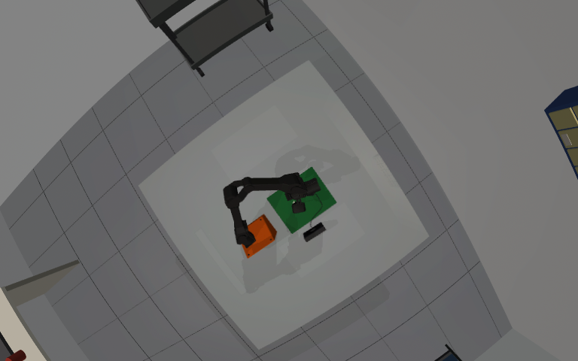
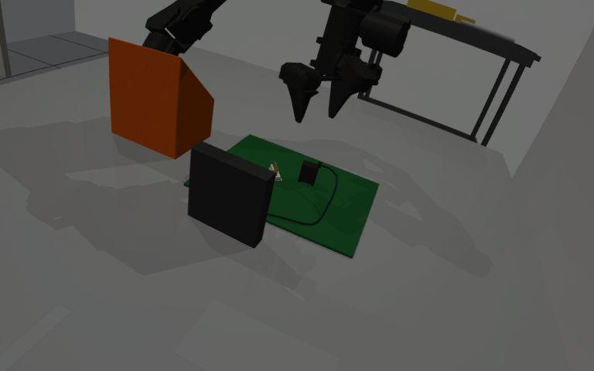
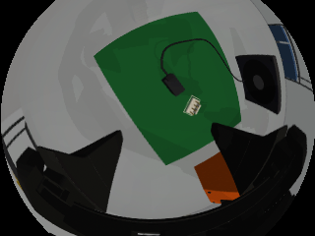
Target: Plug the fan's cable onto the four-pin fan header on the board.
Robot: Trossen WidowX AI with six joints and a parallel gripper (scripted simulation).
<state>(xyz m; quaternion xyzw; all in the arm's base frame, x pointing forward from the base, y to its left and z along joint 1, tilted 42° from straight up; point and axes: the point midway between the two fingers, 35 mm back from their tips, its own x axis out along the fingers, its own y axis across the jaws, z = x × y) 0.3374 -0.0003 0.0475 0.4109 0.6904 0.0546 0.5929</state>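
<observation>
The black plug is 2 cm ahead of my gripper tip, 4 cm to the right of it and 9 cm below it. Round my gripper tip: green board 6 cm to the right, 13 cm below; then black square fan 6 cm behind, 22 cm to the right, 6 cm below; then white four-pin header 4 cm behind, 5 cm to the right, 11 cm below.
</observation>
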